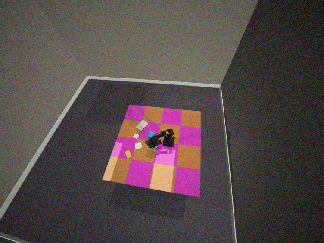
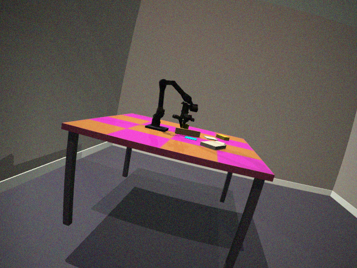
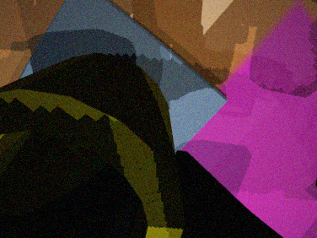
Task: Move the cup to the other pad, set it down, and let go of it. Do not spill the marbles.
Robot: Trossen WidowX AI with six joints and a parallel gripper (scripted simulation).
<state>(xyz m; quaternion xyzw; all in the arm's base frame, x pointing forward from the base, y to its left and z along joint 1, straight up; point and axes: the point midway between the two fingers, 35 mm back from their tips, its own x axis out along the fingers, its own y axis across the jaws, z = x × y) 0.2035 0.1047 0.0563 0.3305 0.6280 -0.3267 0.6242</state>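
Now: the grey-blue pad 3 cm ahead of my gripper tip, 2 cm to the left of it and 5 cm below it. The rest, counted from my gripper tip: cyan pad (13 cm ahead, 19 cm to the right, 5 cm below); then brown bar (8 cm ahead, 9 cm to the right, 2 cm below); then yellow cup (2 cm ahead, 2 cm to the left).
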